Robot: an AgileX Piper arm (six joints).
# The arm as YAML. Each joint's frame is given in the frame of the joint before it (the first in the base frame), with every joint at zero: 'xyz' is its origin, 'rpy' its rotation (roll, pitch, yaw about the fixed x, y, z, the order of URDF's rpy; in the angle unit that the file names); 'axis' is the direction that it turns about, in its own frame. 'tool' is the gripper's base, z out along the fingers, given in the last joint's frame.
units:
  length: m
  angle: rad
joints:
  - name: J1
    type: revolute
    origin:
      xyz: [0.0, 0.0, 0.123]
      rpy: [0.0, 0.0, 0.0]
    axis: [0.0, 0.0, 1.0]
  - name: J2
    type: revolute
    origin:
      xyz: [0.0, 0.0, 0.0]
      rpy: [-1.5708, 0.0, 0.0]
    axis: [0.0, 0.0, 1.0]
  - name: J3
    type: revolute
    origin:
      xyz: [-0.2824, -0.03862, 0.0]
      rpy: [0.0, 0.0, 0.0]
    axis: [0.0, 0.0, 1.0]
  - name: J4
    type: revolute
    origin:
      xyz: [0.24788, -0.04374, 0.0]
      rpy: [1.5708, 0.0, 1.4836]
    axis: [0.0, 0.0, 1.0]
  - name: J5
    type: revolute
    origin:
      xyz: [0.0, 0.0, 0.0]
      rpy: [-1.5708, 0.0, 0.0]
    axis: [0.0, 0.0, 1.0]
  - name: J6
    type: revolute
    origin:
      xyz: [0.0, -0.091, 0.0]
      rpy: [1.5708, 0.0, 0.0]
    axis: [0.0, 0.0, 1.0]
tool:
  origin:
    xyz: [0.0, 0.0, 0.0]
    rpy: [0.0, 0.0, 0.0]
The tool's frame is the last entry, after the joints.
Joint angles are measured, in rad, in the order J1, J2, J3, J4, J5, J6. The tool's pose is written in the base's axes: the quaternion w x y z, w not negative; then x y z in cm. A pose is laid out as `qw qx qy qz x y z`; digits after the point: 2 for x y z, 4 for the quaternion.
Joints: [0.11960, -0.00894, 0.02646, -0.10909, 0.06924, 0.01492]
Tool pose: 0.7074 -0.0727 0.7031 0.0064 5.65 0.61 19.86
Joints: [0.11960, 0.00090, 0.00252, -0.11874, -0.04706, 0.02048]
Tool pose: 0.7516 -0.0737 0.6554 0.0099 5.54 0.72 21.66
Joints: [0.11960, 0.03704, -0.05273, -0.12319, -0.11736, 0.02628]
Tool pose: 0.7801 -0.0729 0.6212 0.0137 5.46 0.79 23.95
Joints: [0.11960, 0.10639, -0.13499, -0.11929, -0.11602, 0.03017]
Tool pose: 0.7837 -0.0698 0.6170 0.0165 5.78 0.82 26.30
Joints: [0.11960, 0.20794, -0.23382, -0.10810, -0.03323, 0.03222]
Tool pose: 0.7566 -0.0651 0.6504 0.0177 6.78 0.85 28.25
